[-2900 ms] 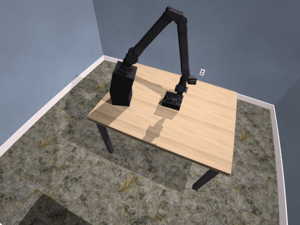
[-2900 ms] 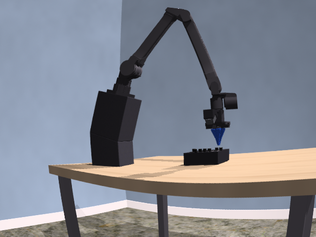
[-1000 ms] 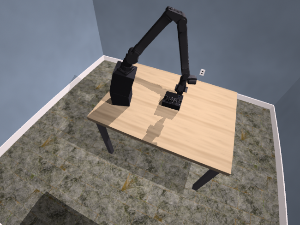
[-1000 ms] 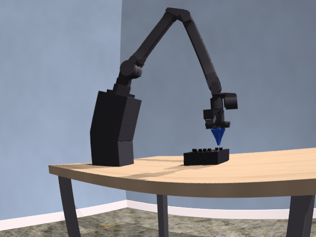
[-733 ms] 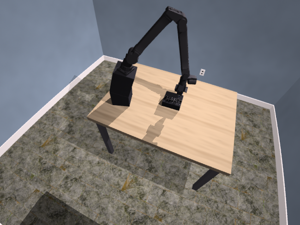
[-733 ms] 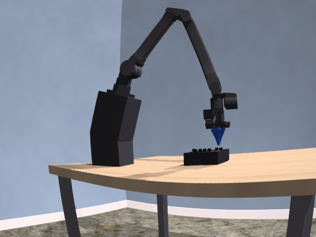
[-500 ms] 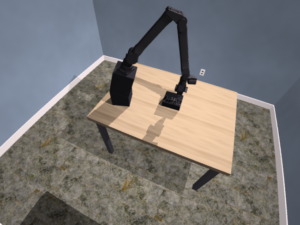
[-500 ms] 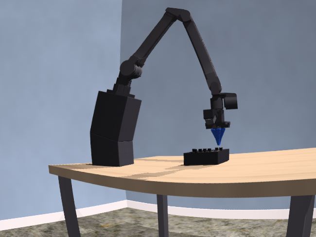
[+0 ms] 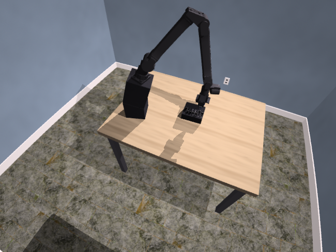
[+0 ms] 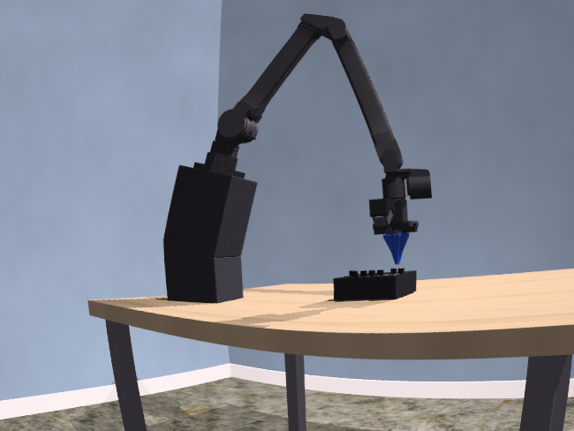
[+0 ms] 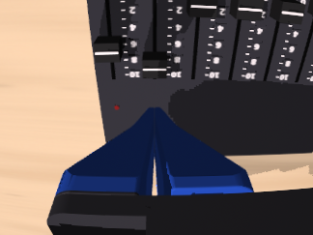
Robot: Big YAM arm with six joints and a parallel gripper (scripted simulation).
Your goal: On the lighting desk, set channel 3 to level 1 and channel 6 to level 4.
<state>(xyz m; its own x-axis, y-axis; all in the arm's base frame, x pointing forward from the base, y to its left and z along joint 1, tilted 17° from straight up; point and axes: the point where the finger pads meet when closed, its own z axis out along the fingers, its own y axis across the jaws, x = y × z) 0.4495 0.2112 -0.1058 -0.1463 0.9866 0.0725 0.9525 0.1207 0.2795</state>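
Right now my hand is 20 mm to the left of the channel 6 fader cap and 20 mm above it. From my hand the other things lie so: channel 5 fader cap (60 mm to the right, 20 mm below, 10 mm behind); then channel 4 fader cap (60 mm to the right, 40 mm behind, 20 mm below); then M fader cap (30 mm to the right, 30 mm ahead, 20 mm below).
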